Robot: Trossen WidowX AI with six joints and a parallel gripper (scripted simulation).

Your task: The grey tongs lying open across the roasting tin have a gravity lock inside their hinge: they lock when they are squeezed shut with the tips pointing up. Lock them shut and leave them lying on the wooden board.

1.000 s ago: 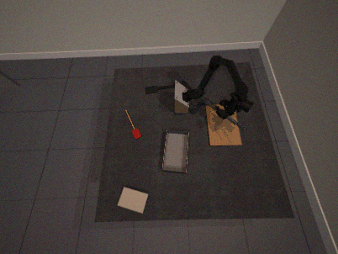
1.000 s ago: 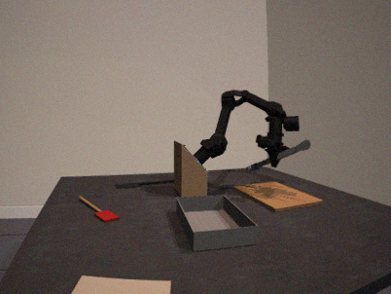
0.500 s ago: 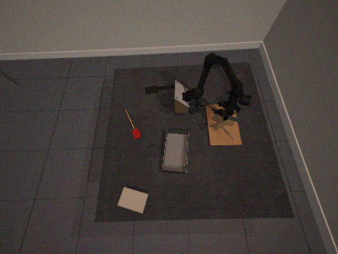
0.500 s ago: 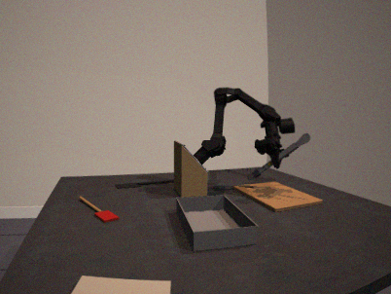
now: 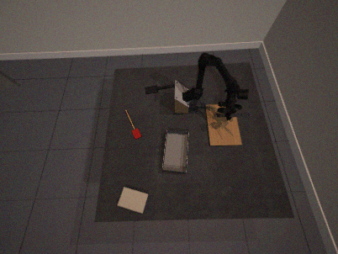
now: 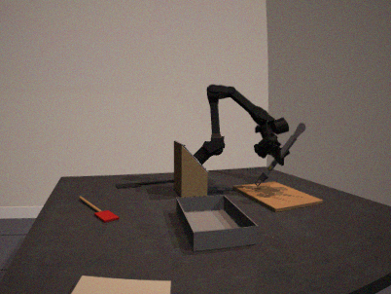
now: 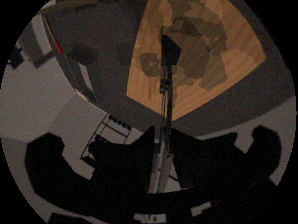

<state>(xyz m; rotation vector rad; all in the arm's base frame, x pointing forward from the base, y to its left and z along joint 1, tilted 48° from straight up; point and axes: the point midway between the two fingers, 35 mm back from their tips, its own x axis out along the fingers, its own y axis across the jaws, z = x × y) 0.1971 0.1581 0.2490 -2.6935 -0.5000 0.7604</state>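
Right now my gripper tip is 30 mm past the wooden board and 130 mm above it. From my gripper tip the other things lie so: dark spatula (440 mm behind, 480 mm to the right, 140 mm below); roasting tin (160 mm ahead, 400 mm to the right, 120 mm below); red spatula (80 mm behind, 730 mm to the right, 140 mm below).
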